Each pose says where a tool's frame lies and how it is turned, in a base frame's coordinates. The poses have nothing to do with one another.
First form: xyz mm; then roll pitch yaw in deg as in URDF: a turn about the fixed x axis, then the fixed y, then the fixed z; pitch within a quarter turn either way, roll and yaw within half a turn.
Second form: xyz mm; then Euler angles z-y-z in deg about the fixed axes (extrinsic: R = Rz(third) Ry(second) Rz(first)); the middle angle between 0 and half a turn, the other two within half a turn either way. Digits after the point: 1 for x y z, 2 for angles.
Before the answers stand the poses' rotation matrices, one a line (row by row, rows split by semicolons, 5 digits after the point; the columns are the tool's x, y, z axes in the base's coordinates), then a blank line. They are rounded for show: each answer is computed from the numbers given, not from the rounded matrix.
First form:
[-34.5 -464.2 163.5 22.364 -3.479 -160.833]
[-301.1 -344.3 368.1 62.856 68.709 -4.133]
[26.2 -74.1 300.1 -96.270 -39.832 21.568]
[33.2 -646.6 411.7 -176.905 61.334 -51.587]
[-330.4 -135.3 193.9 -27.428 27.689 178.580]
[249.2 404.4 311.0 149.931 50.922 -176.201]
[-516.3 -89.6 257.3 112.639 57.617 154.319]
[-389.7 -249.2 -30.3 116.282 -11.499 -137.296]
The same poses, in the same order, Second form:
-0.94282 0.32544 -0.07192; -0.32772 -0.86594 0.37782; 0.06068 0.37979 0.92308
0.36216 0.85985 0.35985; -0.02617 0.39529 -0.91819; -0.93175 0.32311 0.16566
0.71416 0.63227 -0.30035; 0.28229 0.13249 0.95014; 0.64054 -0.76333 -0.08387
0.29805 -0.81184 -0.50207; -0.37587 -0.58330 0.72006; -0.87743 -0.02590 -0.47900
-0.88521 0.19198 -0.42373; 0.02194 -0.89262 -0.45027; -0.46467 -0.40788 0.78595
-0.62899 -0.44544 0.63714; -0.04177 0.83775 0.54445; -0.77629 0.31585 -0.54554
-0.48267 -0.53562 0.69292; 0.23210 0.68467 0.69091; -0.84449 0.49431 -0.20616
-0.72012 -0.16895 -0.67297; -0.66460 0.44662 0.59903; 0.19935 0.87863 -0.43390

[-34.5 -464.2 163.5 99.08 22.62 100.78]
[-301.1 -344.3 368.1 19.13 80.46 -68.60]
[26.2 -74.1 300.1 -130.00 94.81 107.54]
[33.2 -646.6 411.7 -1.69 118.62 124.89]
[-330.4 -135.3 193.9 -41.28 38.19 -133.26]
[249.2 404.4 311.0 22.14 123.06 40.51]
[-516.3 -89.6 257.3 30.34 101.90 44.92]
[-389.7 -249.2 -30.3 102.78 115.72 138.33]

